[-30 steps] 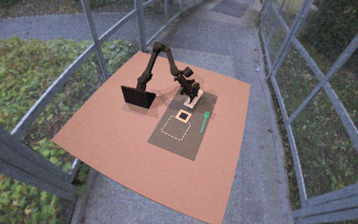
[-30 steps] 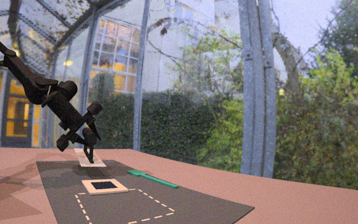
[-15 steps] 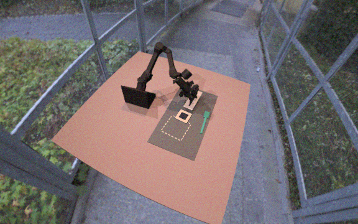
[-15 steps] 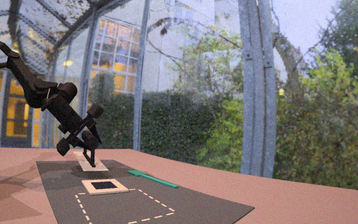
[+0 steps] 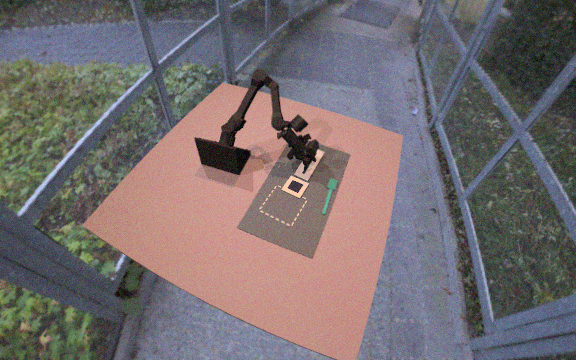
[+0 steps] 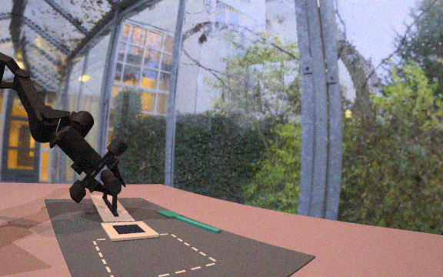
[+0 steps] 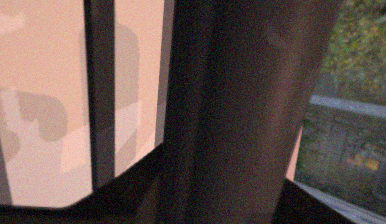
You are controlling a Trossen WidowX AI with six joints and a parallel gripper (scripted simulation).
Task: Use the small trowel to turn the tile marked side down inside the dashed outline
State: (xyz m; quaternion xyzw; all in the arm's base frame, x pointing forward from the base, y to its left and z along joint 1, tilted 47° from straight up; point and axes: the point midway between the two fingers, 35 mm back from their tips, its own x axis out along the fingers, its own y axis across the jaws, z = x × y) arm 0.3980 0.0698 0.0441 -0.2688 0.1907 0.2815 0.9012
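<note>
Now: the dark mat 120 mm to the right of my gripper tip, 80 mm below it and 30 mm behind it. From my gripper tip the other things lie so: tan tile 130 mm to the right, 60 mm below, 50 mm behind; then green trowel 110 mm to the right, 110 mm ahead, 60 mm below.
</note>
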